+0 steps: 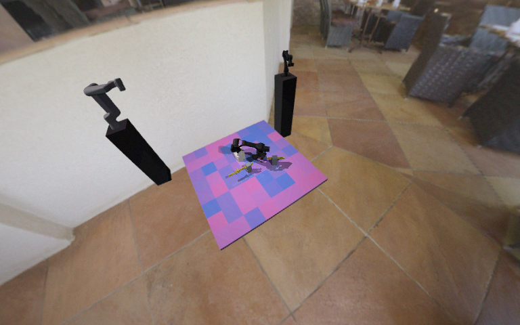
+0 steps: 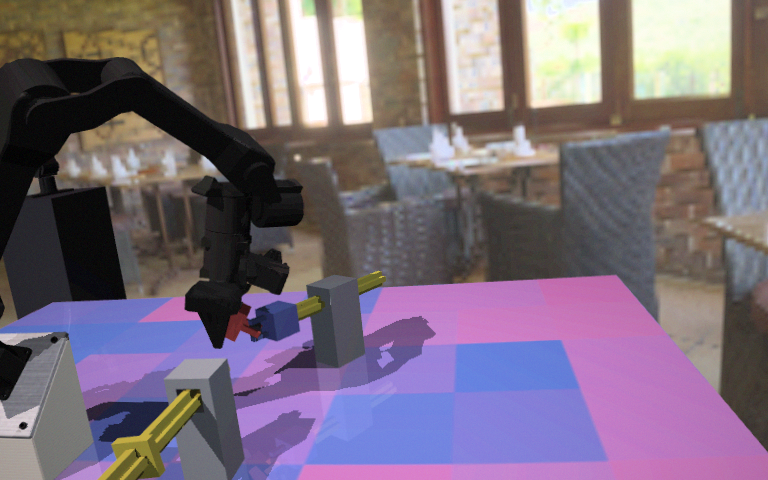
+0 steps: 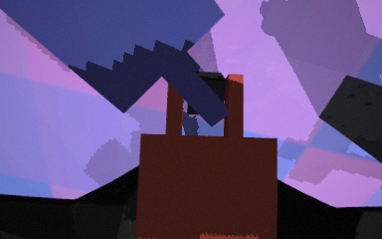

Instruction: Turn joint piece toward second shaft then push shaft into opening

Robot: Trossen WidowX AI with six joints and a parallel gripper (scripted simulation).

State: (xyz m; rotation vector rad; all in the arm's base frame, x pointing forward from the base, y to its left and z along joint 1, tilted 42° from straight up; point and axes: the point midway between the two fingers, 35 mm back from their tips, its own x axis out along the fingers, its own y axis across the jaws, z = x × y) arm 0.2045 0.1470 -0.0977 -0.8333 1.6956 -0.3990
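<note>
My gripper tip is 2 cm short of the red joint piece, 1 cm to the right of it and 3 cm below it.
</note>
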